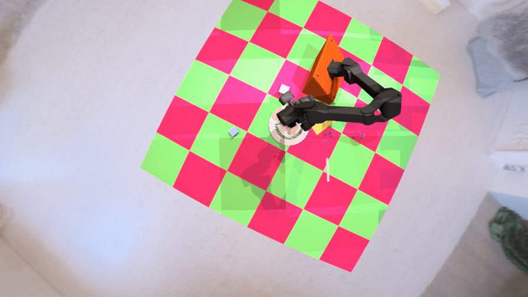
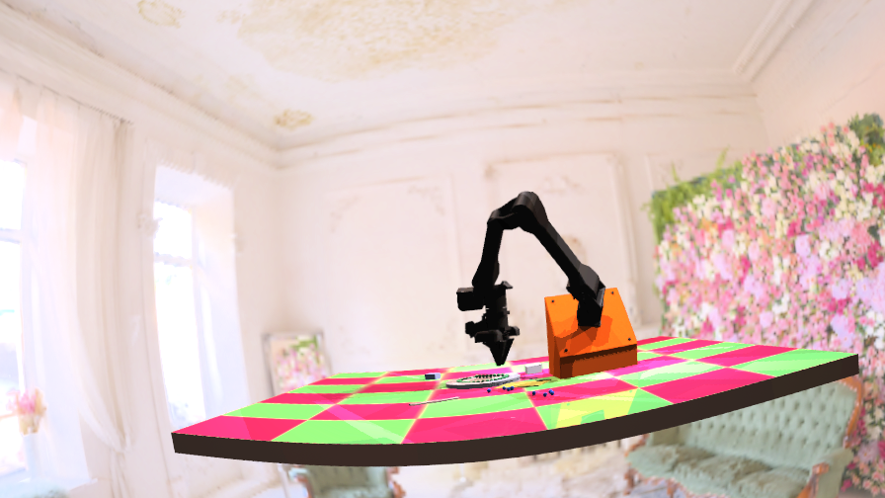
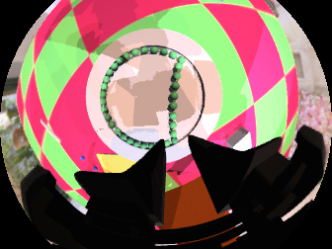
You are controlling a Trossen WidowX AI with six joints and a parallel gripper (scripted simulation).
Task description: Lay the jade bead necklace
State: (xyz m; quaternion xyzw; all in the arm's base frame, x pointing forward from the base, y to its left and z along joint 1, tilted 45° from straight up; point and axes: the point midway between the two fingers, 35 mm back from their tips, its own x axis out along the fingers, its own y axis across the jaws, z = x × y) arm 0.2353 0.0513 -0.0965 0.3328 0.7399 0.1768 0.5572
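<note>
My gripper tip is now 5 cm short of the round bead board, 1 cm to the right of it and 3 cm above it. From my gripper tip the other things lie so: pale blue cube (22 cm ahead, 20 cm to the right, 4 cm below); then white cube (9 cm behind, 11 cm to the right, 3 cm below); then yellow patch (6 cm behind, 13 cm to the left, 4 cm below).
</note>
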